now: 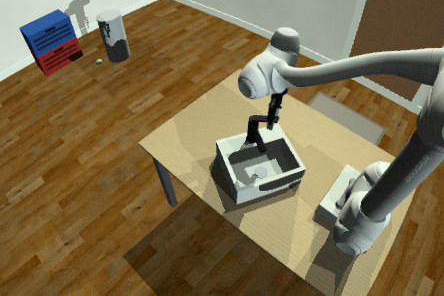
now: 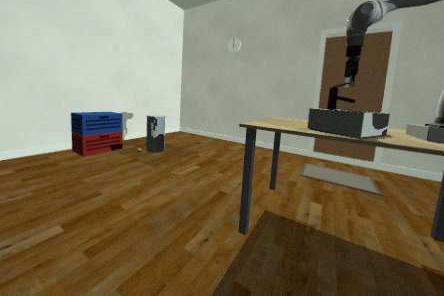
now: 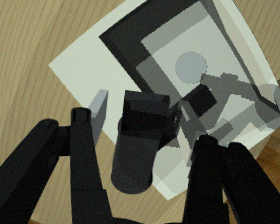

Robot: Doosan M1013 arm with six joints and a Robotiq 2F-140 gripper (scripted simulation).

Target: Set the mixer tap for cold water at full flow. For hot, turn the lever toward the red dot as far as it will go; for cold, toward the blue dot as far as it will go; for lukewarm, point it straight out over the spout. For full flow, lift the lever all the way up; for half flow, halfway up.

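My hand is 3 cm short of the lever, 2 cm above it and 1 cm to the right of it. Also, from my hand: white sink basin: 26 cm below, 8 cm to the left, 2 cm behind.
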